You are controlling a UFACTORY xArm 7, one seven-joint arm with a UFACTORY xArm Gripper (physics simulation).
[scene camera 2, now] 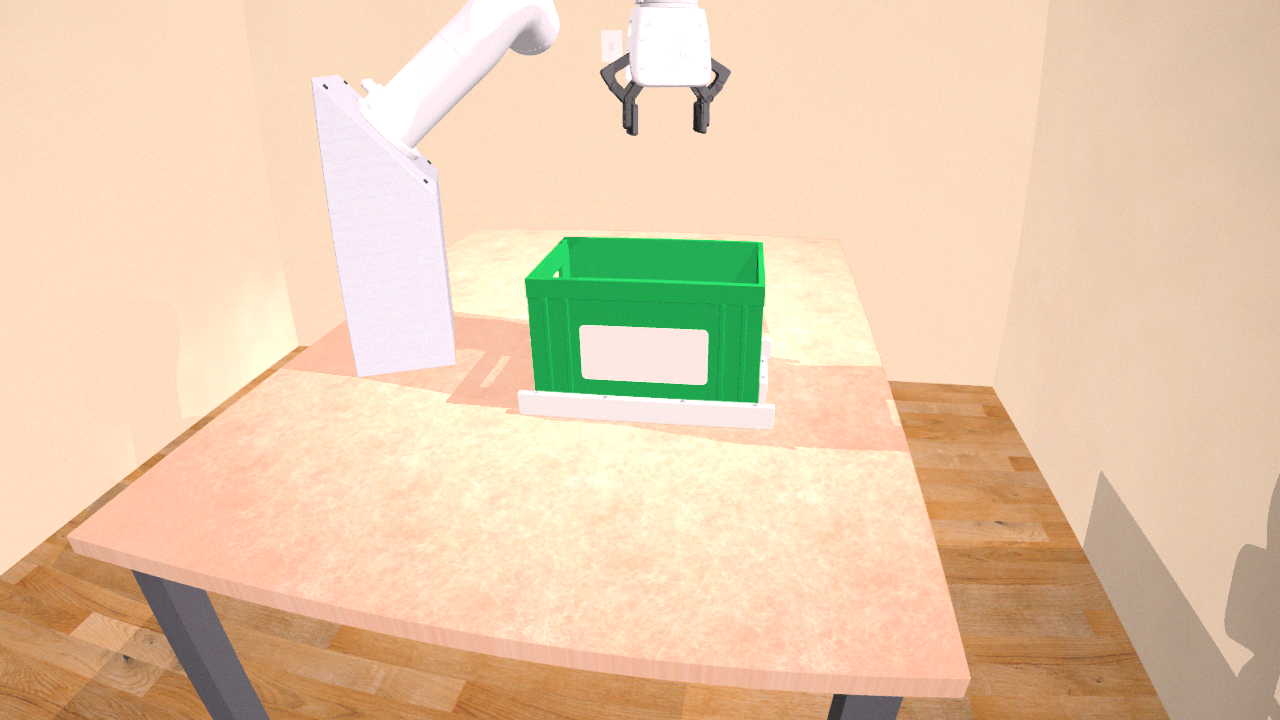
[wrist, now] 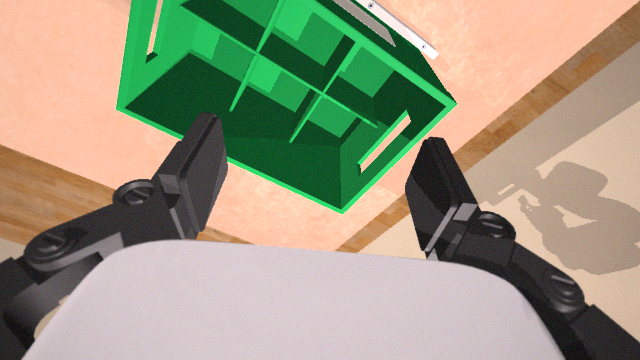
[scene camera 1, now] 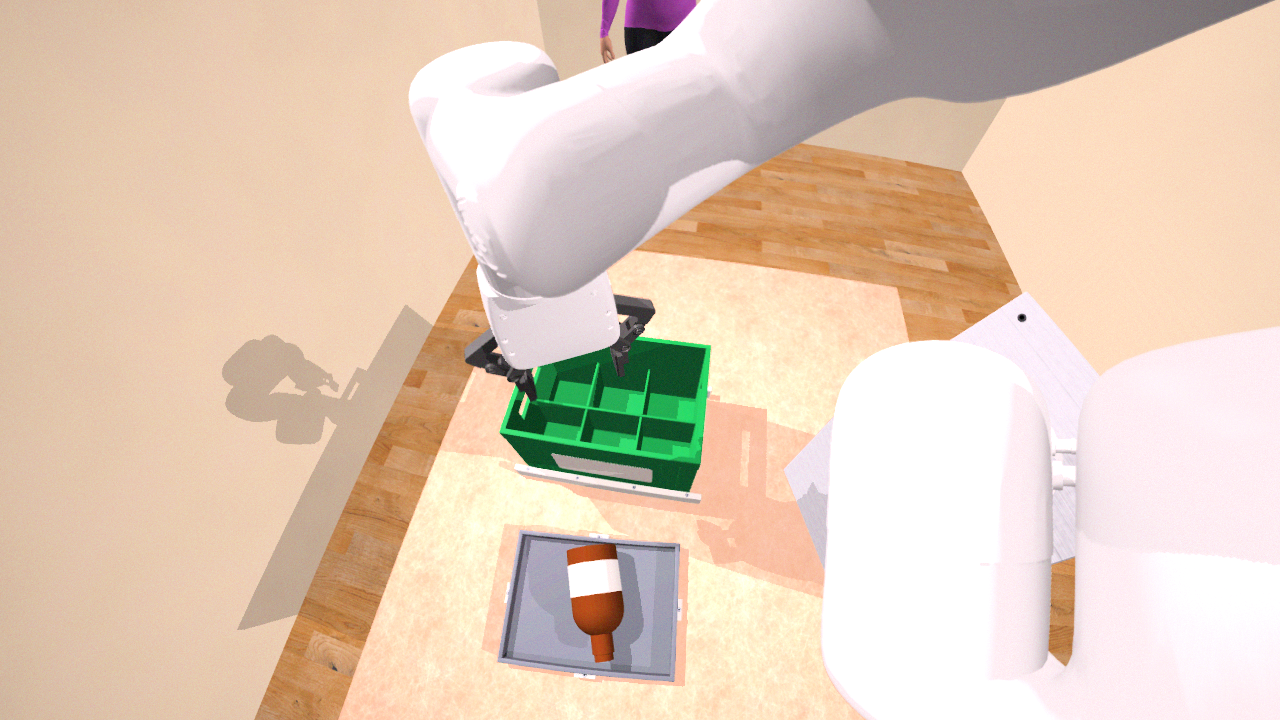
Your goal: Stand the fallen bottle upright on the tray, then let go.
Labels:
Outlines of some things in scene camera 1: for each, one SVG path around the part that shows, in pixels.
My gripper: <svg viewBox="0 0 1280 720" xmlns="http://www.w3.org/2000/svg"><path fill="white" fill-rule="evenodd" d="M465 362L477 368L485 369L485 372L488 374L507 377L507 381L515 383L520 392L525 391L531 402L536 401L537 393L530 368L551 364L609 347L617 375L620 377L625 376L624 364L629 363L628 352L632 349L631 343L645 331L644 326L649 323L656 310L650 299L613 294L607 270L592 282L565 296L556 298L513 298L495 291L486 281L478 265L478 284L491 327L464 349ZM618 320L618 315L628 316L622 323Z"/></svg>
A brown bottle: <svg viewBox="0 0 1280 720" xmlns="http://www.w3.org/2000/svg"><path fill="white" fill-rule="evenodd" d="M615 544L589 545L567 550L573 618L579 629L591 636L592 654L597 663L614 660L612 632L620 625L624 615L622 586Z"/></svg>

